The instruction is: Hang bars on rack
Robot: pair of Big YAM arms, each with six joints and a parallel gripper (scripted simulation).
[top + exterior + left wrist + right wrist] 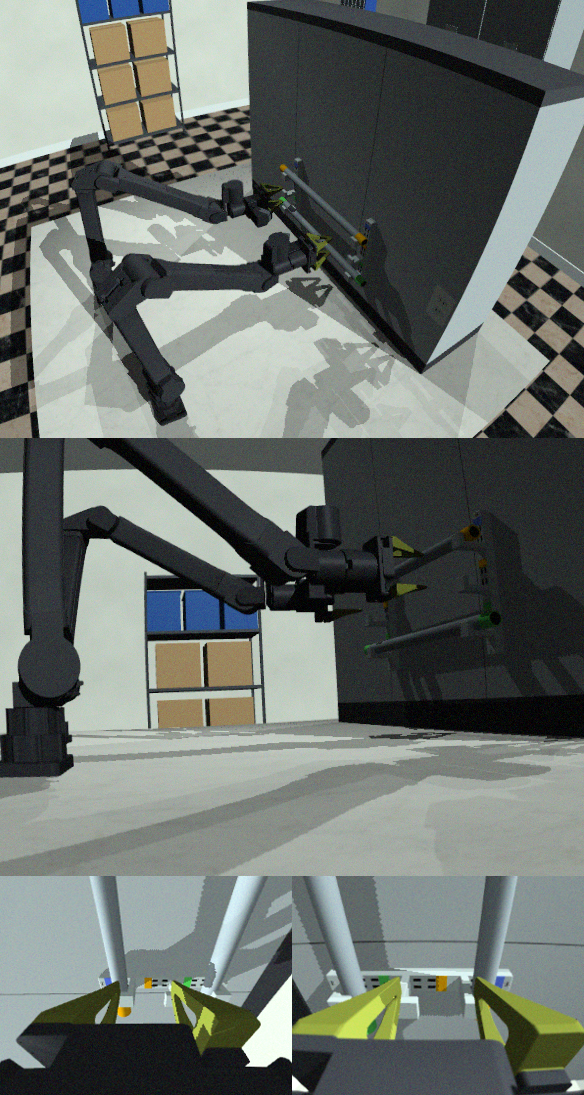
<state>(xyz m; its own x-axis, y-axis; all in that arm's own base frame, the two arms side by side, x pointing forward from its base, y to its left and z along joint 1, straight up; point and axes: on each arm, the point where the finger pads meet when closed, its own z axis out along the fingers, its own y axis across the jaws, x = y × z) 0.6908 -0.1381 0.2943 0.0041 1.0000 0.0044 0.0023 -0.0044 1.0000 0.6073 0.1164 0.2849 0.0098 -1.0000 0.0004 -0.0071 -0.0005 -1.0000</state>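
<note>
My left hand is 15 cm to the left of the orange-ended bar, 4 cm below it and 4 cm short of it. From my left hand the other things lie so: green-ended bar (16 cm to the right, 11 cm below, 4 cm ahead); grey cabinet wall (25 cm ahead, 16 cm above, 14 cm to the right); wall outlet (67 cm to the right, 1 cm ahead, 1 cm above).
My right gripper is now 9 cm short of the orange-ended bar, 14 cm to the right of it and 5 cm below it. From my right hand the other things lie so: green-ended bar 9 cm ahead, 13 cm to the left, 10 cm below; then grey cabinet wall 29 cm ahead, 15 cm to the left, 17 cm above; then wall outlet 6 cm ahead, 38 cm to the right, 2 cm above.
</note>
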